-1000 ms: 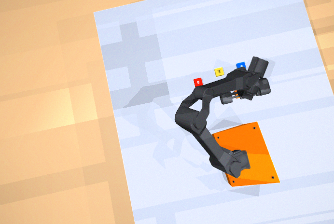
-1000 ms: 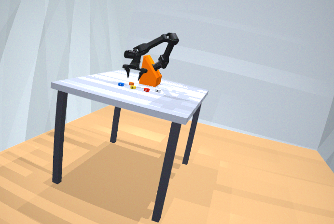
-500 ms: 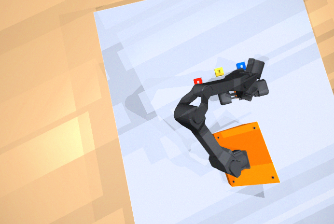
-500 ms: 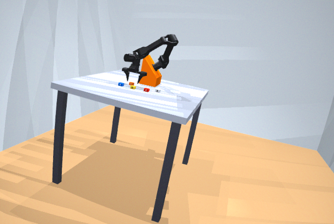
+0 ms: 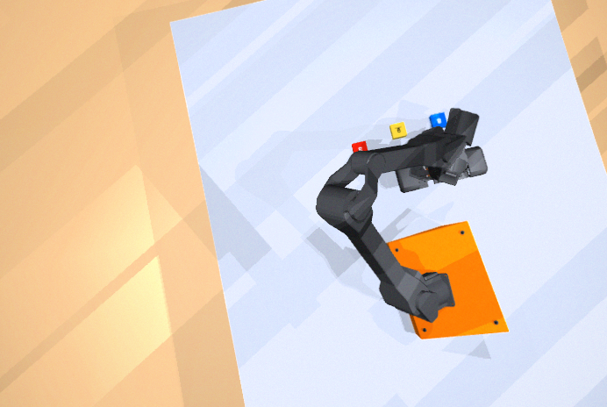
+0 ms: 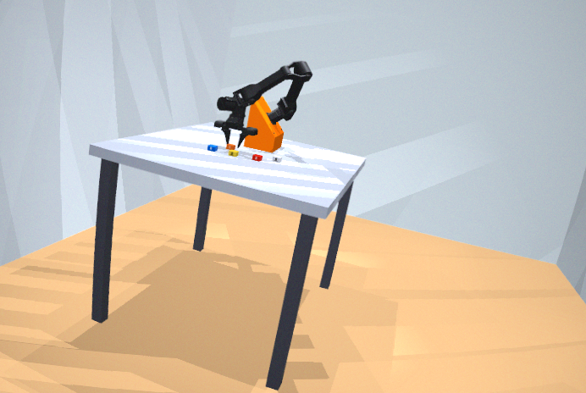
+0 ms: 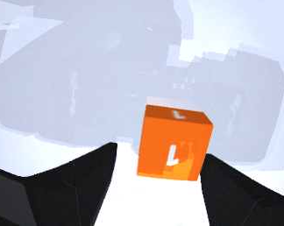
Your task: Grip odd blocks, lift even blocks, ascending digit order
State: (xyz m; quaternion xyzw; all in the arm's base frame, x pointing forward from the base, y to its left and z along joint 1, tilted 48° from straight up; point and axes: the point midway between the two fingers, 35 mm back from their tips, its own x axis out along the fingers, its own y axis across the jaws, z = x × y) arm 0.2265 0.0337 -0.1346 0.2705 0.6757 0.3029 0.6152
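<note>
Now: the orange block 10 mm ahead of my gripper tip. From my gripper tip the other things lie so: yellow block (120 mm ahead, 50 mm to the left); then blue block (120 mm ahead, 40 mm to the right); then red block (150 mm to the left, 90 mm ahead).
</note>
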